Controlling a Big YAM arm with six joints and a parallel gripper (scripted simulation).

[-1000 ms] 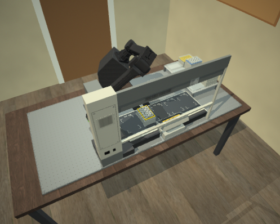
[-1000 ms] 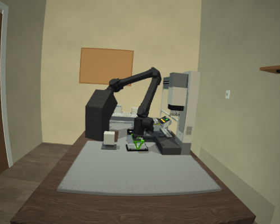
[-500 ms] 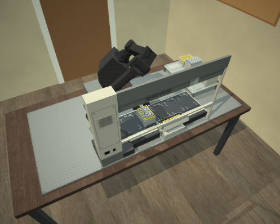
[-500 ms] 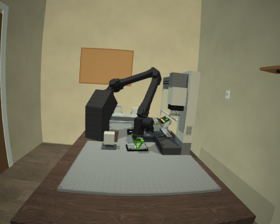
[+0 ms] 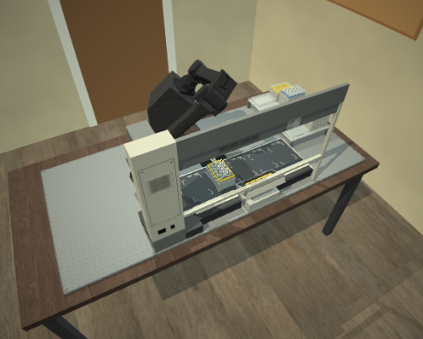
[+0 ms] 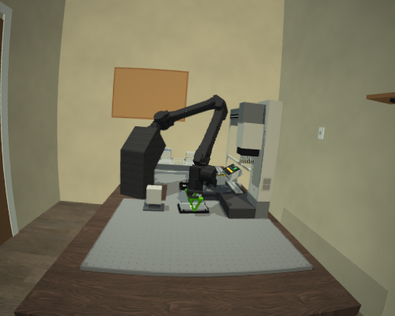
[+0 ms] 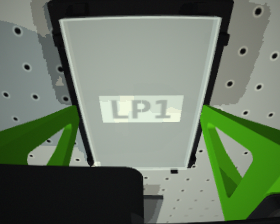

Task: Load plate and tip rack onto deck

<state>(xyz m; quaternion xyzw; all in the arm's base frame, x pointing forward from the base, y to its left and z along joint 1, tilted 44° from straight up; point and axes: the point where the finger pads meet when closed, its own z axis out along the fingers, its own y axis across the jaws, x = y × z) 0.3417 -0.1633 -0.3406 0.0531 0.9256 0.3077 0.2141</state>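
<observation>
Now: hand 1 cm above the LP1 label. From my hand the other things lie so: white ready button box: 19 cm behind, 4 cm to the left, 5 cm above; then perforated board: 2 cm ahead, 32 cm to the left, 2 cm below; then dark lid park LP1: 1 cm below.
</observation>
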